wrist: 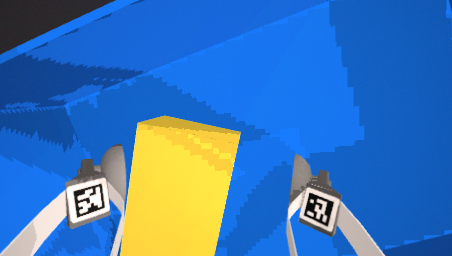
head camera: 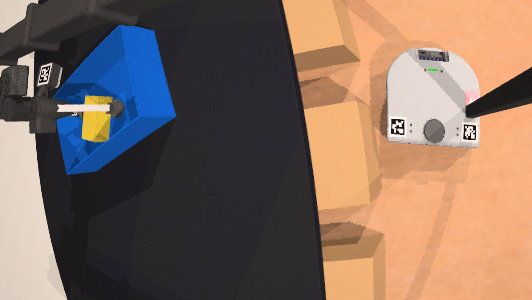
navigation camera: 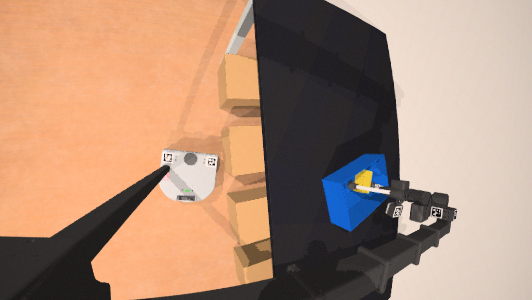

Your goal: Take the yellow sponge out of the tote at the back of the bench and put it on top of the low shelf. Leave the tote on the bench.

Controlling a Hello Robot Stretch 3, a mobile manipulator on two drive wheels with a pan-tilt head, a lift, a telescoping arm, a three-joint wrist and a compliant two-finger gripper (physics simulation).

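Where they show: gripper, fingertip midpoint: (wrist: 207,168) (head camera: 103,110) (navigation camera: 358,184); robot's base, origin of the base link: (head camera: 433,130) (navigation camera: 190,158).
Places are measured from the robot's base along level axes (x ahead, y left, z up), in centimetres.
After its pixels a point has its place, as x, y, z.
Note:
The yellow sponge (head camera: 96,127) @[1.6, -67.1, 80.8] (navigation camera: 367,177) @[1.5, -69.8, 81.0] (wrist: 175,200) @[-1.1, -69.9, 81.0] is inside the blue tote (head camera: 150,75) @[-7.9, -49.6, 80.7] (navigation camera: 340,205) @[-8.9, -50.1, 83.4] (wrist: 200,30) @[-11.4, -69.2, 80.9], which stands on the black bench (head camera: 225,150) @[5.0, -35.4, 76.2] (navigation camera: 310,100) @[28.7, -37.4, 76.2]. My gripper (head camera: 112,108) @[-2.2, -68.6, 77.5] (navigation camera: 354,185) @[-2.2, -68.6, 77.5] (wrist: 207,168) @[-2.2, -68.6, 77.5] reaches into or just over the tote. In the wrist view its fingers stand wide apart on either side of the sponge, with a narrow gap at the left finger and a wider gap at the right. The sponge's near end is cut off by that view's lower edge. I cannot identify the low shelf in these views.
Tan boxes (head camera: 340,155) @[8.8, -29.3, 27.0] (navigation camera: 245,150) @[9.1, -30.9, 27.0] stand along the bench's edge on my base's side. My white base (head camera: 420,100) @[-8.8, -5.1, 16.0] (navigation camera: 187,175) @[-9.7, 0.7, 15.9] is on the wooden floor beyond them. My dark arm (head camera: 75,22) @[-8.6, -30.1, 111.8] (navigation camera: 400,255) @[-8.9, -31.4, 112.7] passes over the bench beside the tote. A pale wall or floor lies behind the bench.

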